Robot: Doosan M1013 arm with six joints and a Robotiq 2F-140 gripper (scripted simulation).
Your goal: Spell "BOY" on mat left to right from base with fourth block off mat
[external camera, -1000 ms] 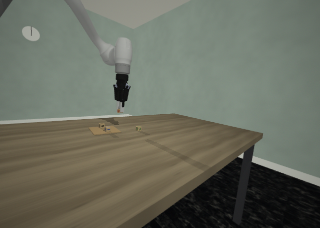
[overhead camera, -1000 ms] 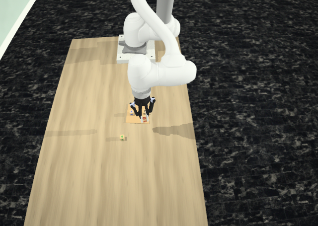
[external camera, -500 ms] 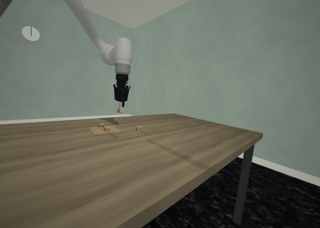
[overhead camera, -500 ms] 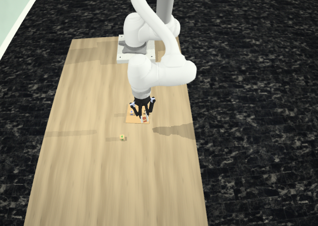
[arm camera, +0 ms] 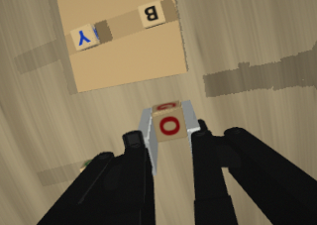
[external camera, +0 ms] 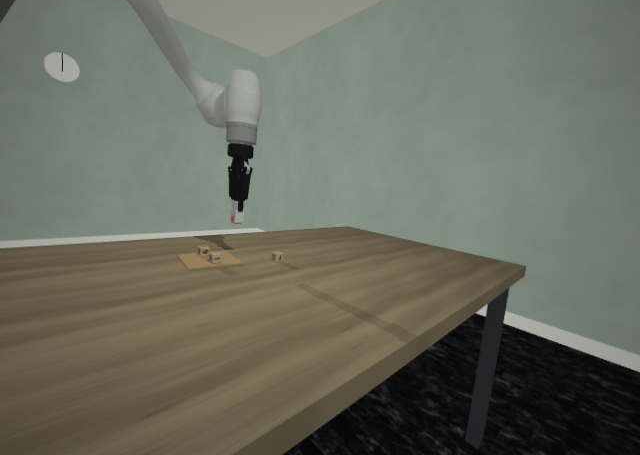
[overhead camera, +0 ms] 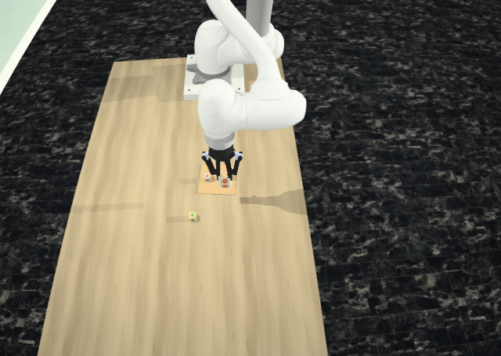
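Now: hand 13 cm above the tan square mat, 9 cm past it and 5 cm to the left of it.
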